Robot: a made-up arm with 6 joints.
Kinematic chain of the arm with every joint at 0, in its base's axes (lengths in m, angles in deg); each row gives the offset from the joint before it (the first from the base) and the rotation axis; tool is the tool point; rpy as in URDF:
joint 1: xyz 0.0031 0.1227 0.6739 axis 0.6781 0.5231 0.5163
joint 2: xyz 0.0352 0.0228 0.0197 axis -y
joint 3: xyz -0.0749 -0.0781 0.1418 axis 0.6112 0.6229 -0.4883
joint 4: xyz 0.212 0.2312 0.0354 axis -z
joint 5: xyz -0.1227 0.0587 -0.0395 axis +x
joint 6: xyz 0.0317 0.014 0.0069 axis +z
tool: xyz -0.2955 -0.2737 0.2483 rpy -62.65 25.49 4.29
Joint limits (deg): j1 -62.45..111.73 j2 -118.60..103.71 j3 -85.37..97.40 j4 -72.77..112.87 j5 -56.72..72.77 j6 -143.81..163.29
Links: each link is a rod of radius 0.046 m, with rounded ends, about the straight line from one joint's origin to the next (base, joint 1, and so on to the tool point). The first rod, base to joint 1, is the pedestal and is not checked.
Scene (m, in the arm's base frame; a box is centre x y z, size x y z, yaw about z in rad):
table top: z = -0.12
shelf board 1: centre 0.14 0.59 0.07 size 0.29 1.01 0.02 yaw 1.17
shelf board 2: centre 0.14 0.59 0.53 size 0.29 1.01 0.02 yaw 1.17
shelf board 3: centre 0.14 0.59 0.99 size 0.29 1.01 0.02 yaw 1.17
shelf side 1: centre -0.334 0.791 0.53 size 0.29 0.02 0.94 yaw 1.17
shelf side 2: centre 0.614 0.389 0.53 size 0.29 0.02 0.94 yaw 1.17
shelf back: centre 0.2 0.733 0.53 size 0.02 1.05 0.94 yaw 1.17
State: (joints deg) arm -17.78 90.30 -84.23 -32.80 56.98 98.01
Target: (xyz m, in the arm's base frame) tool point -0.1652 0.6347 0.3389
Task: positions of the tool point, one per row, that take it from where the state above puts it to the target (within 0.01 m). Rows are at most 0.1 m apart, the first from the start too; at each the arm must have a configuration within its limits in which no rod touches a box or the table.
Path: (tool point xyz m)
1: -0.1796 0.5372 0.7747
2: -0.2041 0.4471 0.7785
3: -0.2047 0.4802 0.7292
4: -0.2148 0.5011 0.6648
5: -0.2306 0.5054 0.5890
6: -0.2470 0.4911 0.5062
7: -0.2585 0.4585 0.4213
8: -0.2600 0.4110 0.3389
9: -0.2425 0.4991 0.3350
10: -0.2099 0.5753 0.3363
11: -0.1652 0.6347 0.3389

